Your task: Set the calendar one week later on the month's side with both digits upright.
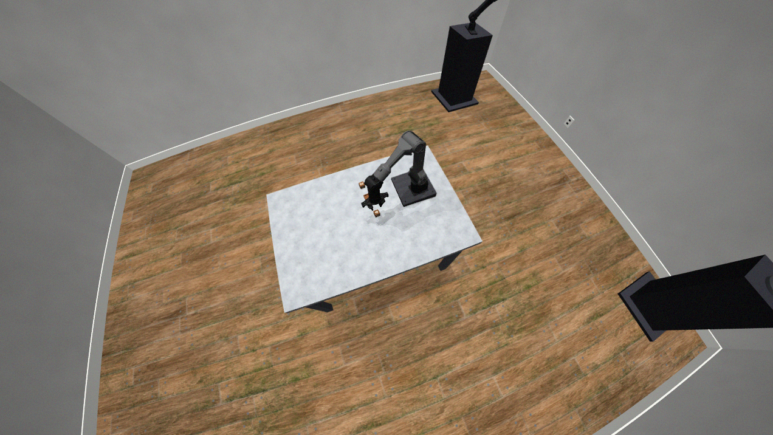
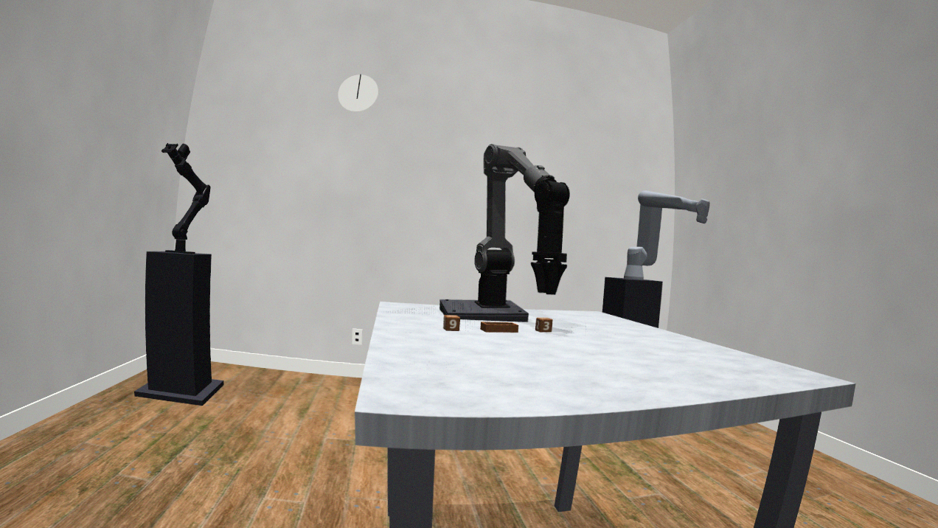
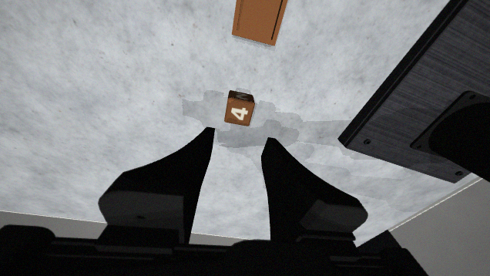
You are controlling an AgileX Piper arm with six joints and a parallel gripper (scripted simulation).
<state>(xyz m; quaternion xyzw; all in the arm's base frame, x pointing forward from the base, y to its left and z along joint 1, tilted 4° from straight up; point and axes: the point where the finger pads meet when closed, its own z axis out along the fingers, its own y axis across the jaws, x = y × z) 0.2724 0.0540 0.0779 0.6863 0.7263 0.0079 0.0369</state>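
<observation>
Right now my hand is 80 mm above the brown cube. Also, from my hand: tray: 10 mm ahead, 110 mm to the right, 80 mm below.
</observation>
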